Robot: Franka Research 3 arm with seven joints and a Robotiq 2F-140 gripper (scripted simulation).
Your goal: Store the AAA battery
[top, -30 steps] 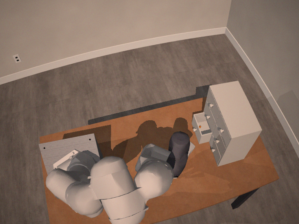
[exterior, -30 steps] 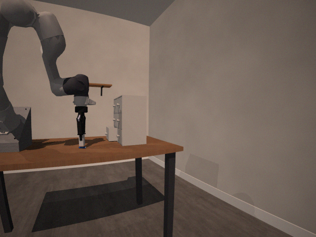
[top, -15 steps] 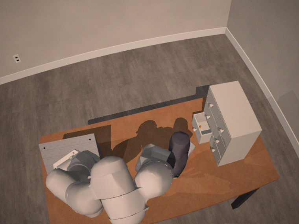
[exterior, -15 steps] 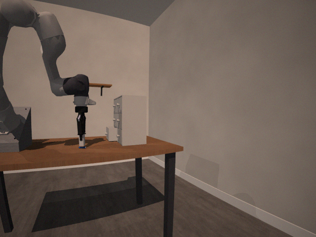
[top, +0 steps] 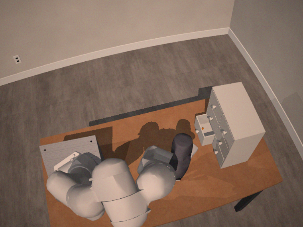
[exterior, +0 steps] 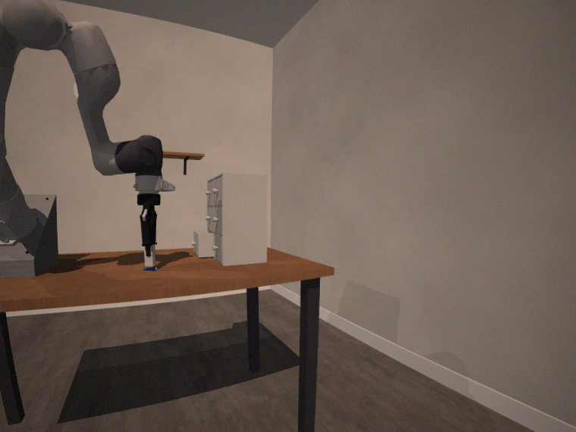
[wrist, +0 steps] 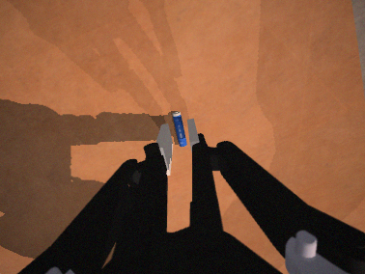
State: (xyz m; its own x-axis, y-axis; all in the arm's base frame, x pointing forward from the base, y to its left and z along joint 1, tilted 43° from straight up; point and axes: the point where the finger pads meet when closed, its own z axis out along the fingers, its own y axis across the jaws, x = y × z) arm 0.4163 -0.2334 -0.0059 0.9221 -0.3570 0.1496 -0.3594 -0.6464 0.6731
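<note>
The blue AAA battery lies 5 cm below my hand. The rest, counted from my hand: orange battery (25 cm ahead, 21 cm to the left, 4 cm below).
</note>
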